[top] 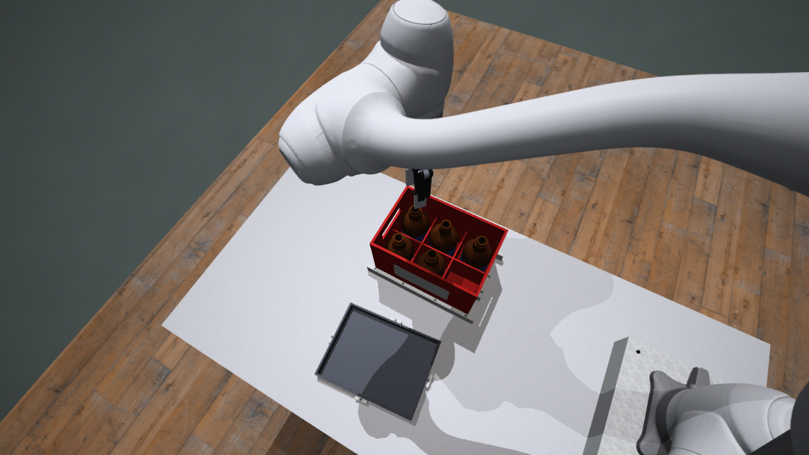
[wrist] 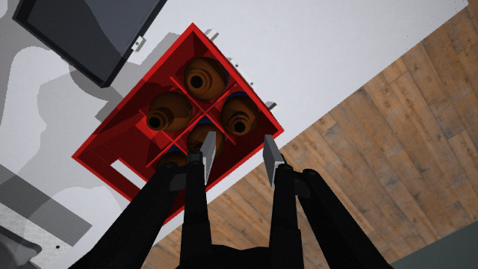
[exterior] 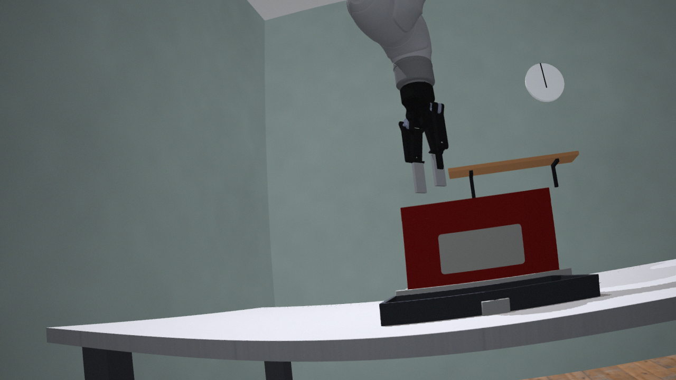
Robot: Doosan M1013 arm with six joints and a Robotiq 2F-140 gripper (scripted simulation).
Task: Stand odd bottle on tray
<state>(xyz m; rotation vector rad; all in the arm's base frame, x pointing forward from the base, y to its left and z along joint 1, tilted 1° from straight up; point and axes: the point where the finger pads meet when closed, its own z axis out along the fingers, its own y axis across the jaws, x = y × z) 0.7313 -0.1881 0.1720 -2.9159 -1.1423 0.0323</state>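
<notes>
Now: hand 9 cm past the crate, 5 cm to the right of it and 17 cm above it. Round my hand: dark tray (7 cm behind, 34 cm to the left, 25 cm below).
</notes>
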